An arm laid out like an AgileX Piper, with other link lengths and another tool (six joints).
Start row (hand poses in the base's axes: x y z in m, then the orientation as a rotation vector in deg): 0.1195 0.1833 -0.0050 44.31 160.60 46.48
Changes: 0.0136 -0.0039 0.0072 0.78 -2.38 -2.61; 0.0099 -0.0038 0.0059 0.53 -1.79 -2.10; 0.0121 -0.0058 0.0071 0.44 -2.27 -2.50; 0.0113 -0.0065 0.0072 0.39 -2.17 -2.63; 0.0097 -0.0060 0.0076 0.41 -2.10 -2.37; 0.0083 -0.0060 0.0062 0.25 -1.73 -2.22; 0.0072 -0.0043 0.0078 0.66 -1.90 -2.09; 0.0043 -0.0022 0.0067 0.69 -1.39 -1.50; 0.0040 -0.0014 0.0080 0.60 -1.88 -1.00; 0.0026 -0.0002 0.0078 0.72 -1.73 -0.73; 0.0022 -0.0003 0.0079 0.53 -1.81 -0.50
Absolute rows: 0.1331 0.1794 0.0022 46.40 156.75 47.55; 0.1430 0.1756 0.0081 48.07 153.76 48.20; 0.1551 0.1698 0.0152 49.85 150.11 48.69; 0.1664 0.1633 0.0224 51.76 146.45 49.01; 0.1761 0.1573 0.0300 53.33 143.00 49.37; 0.1844 0.1513 0.0362 54.85 139.99 49.44; 0.1916 0.1470 0.0440 56.19 136.83 50.10; 0.1959 0.1448 0.0507 57.18 134.48 50.83; 0.1999 0.1434 0.0587 57.24 132.09 51.76; 0.2025 0.1432 0.0665 57.15 129.98 52.87; 0.2047 0.1429 0.0744 56.67 128.01 53.84
